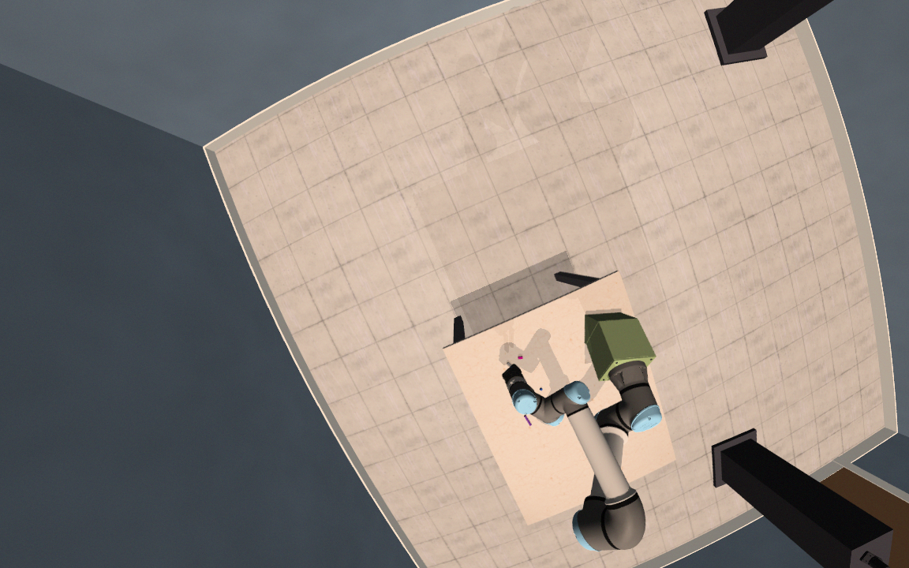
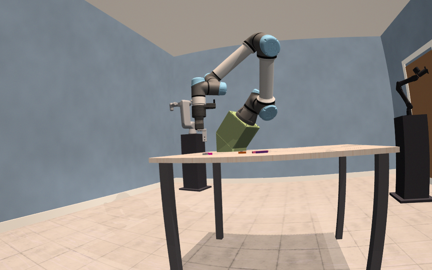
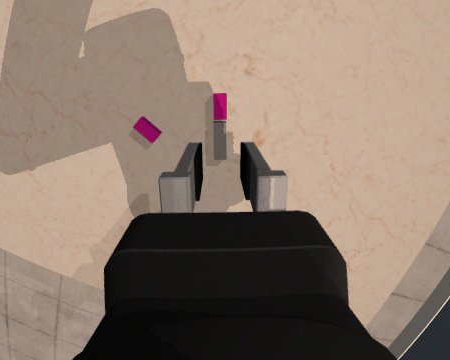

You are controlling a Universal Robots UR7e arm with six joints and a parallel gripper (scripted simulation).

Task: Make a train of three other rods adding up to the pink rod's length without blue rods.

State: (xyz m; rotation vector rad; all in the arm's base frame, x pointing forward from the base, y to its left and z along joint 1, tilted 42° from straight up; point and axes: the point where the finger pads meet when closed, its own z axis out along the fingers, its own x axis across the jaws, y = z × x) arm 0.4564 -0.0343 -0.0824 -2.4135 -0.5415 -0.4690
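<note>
Right now the orange rod is 19 cm to the left of my hand, 8 cm below it and 5 cm behind it. The rest, counted from my hand: small blue rod 16 cm to the left, 11 cm behind, 8 cm below; grey rod 8 cm below; pink rod 28 cm to the left, 8 cm below, 6 cm behind.
</note>
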